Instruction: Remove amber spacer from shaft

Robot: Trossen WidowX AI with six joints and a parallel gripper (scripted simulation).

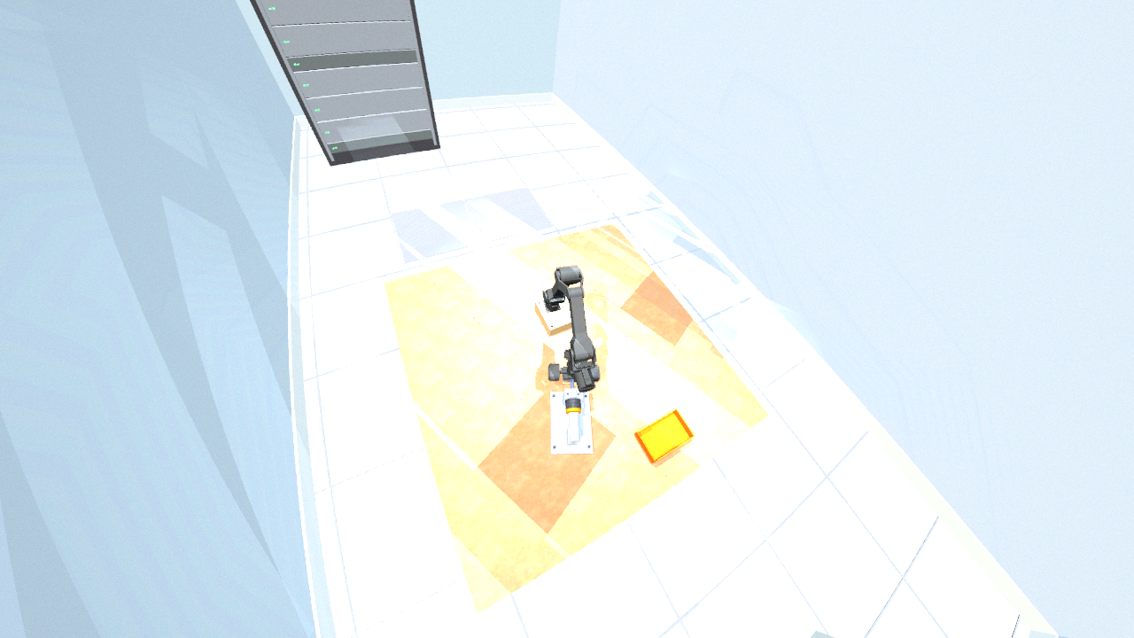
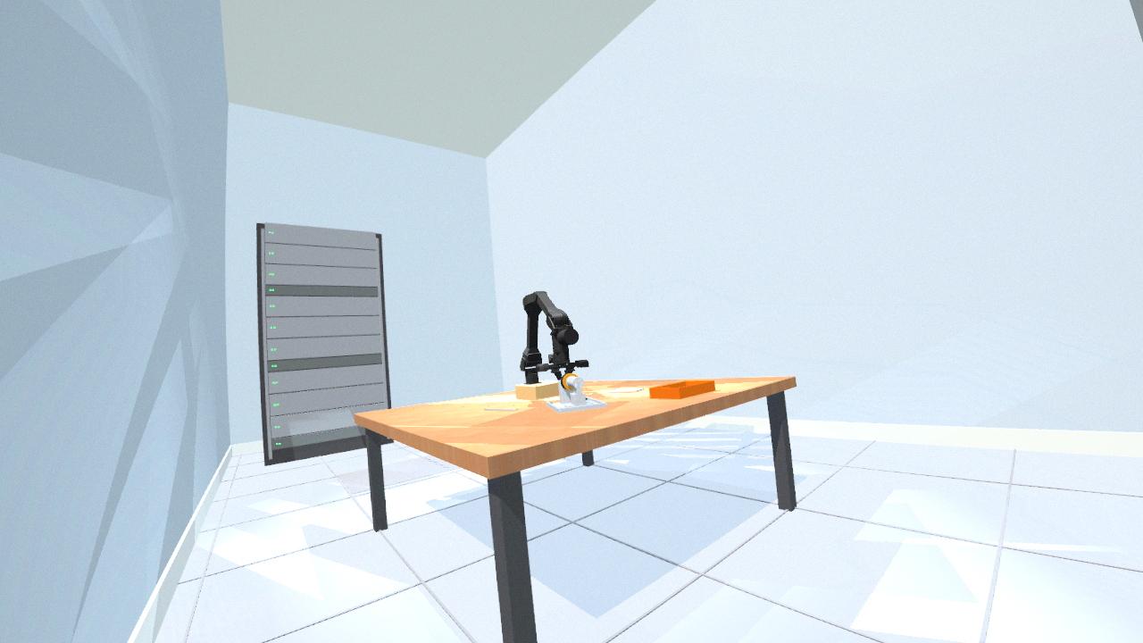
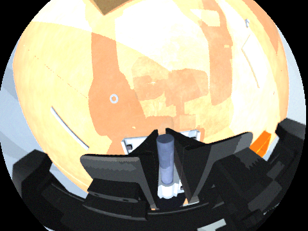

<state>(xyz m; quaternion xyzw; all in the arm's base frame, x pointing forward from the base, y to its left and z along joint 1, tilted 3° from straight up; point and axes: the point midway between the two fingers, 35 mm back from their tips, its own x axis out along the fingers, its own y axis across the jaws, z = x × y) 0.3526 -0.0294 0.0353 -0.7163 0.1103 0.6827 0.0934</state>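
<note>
The grey-blue shaft lies 80 mm ahead of my gripper tip, 20 mm to the right of it and 30 mm above it. Round my gripper tip: amber spacer: 120 mm ahead, 40 mm to the right, 30 mm above; orange tray: 300 mm ahead, 290 mm to the left, 40 mm below; white fixture: 150 mm ahead, 40 mm to the right.
</note>
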